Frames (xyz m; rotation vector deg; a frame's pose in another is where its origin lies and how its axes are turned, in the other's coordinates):
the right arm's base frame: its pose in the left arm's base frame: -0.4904 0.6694 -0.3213 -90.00 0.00 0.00
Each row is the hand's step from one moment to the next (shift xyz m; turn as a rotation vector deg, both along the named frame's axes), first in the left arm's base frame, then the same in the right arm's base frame.
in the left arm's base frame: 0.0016 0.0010 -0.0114 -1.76 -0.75 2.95
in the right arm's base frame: 0.0016 0.0114 0.0010 -1.76 -2.95 -0.75
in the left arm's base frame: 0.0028 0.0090 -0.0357 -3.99 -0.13 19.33
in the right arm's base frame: 0.0028 0.0357 0.0090 -3.99 -19.33 -0.13
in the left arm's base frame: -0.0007 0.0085 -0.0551 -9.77 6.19 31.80
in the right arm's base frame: -0.0007 0.0551 0.0085 -9.77 -31.80 6.19
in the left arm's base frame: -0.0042 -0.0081 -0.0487 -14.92 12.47 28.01
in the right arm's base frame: -0.0042 0.0487 -0.0081 -14.92 -28.01 12.47
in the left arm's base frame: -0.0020 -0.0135 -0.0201 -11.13 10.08 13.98
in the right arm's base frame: -0.0020 0.0201 -0.0135 -11.13 -13.98 10.08
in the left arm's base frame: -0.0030 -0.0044 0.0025 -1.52 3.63 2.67
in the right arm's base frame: -0.0030 -0.0025 -0.0044 -1.52 -2.67 3.63
